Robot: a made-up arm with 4 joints. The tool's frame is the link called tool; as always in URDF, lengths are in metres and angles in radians. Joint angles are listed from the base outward.
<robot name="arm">
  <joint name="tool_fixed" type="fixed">
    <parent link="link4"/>
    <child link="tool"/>
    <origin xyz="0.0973 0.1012 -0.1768" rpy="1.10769 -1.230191 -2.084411"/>
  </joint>
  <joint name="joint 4" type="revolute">
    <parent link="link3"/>
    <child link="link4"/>
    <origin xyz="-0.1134 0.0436 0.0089"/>
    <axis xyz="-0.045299 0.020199 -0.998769"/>
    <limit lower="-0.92" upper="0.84"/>
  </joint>
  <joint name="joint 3" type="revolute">
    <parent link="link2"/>
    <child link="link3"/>
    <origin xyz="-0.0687 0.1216 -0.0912"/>
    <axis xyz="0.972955 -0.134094 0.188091"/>
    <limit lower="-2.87" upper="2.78"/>
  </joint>
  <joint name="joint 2" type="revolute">
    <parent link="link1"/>
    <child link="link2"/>
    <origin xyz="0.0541 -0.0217 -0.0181"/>
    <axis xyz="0 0 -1"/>
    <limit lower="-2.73" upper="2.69"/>
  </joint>
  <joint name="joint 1" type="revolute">
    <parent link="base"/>
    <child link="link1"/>
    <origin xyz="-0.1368 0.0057 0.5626"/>
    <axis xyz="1 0 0"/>
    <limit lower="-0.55" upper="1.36"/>
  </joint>
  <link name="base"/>
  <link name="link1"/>
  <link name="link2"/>
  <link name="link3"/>
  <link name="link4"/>
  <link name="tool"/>
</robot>
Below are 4 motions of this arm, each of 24 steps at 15 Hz.
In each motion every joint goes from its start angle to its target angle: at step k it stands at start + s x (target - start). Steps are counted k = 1, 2, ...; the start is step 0. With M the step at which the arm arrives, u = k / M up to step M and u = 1 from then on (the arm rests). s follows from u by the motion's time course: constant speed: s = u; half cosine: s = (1 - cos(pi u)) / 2; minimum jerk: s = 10 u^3 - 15 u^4 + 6 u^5.
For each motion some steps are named. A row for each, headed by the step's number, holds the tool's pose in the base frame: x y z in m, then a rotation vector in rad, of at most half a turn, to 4 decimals.
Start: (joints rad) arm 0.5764 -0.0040 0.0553 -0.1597
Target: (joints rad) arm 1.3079 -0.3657 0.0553 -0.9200
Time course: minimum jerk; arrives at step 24
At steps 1, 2, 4, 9, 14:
1: -0.1861 0.3764 0.4847 0.1353 -1.0903 -1.2949
2: -0.1870 0.3767 0.4860 0.1419 -1.0899 -1.2934
4: -0.1929 0.3788 0.4949 0.1870 -1.0871 -1.2828
9: -0.2413 0.3838 0.5624 0.5444 -1.0745 -1.2008
14: -0.3205 0.3565 0.6477 1.1075 -1.0928 -1.0718

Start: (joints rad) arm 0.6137 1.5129 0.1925 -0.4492
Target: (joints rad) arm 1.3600 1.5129 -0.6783 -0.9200
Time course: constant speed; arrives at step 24
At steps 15, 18, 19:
15: 0.1607 0.3701 0.5600 -0.4970 -0.0990 -1.6164
18: 0.1406 0.3818 0.5970 -0.4005 -0.0158 -1.5052
19: 0.1336 0.3844 0.6102 -0.3664 0.0109 -1.4680

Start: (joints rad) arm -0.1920 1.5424 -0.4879 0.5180
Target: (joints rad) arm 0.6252 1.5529 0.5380 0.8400
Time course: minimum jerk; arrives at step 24
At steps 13, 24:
13: 0.1089 0.1085 0.3070 1.9273 -0.0983 2.3673
24: 0.1553 0.1669 0.3844 1.4726 -0.7405 2.6255

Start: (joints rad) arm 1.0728 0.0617 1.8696 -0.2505
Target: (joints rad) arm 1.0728 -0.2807 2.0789 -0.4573
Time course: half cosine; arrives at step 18
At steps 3, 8, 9, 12, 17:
3: -0.2619 0.0498 0.7866 2.1916 0.4859 -1.9163
8: -0.3008 0.0242 0.7544 2.3618 0.5395 -1.7714
9: -0.3094 0.0176 0.7453 2.4020 0.5559 -1.7343
12: -0.3315 -0.0015 0.7169 2.5120 0.6098 -1.6261
17: -0.3487 -0.0202 0.6868 2.6096 0.6717 -1.5200

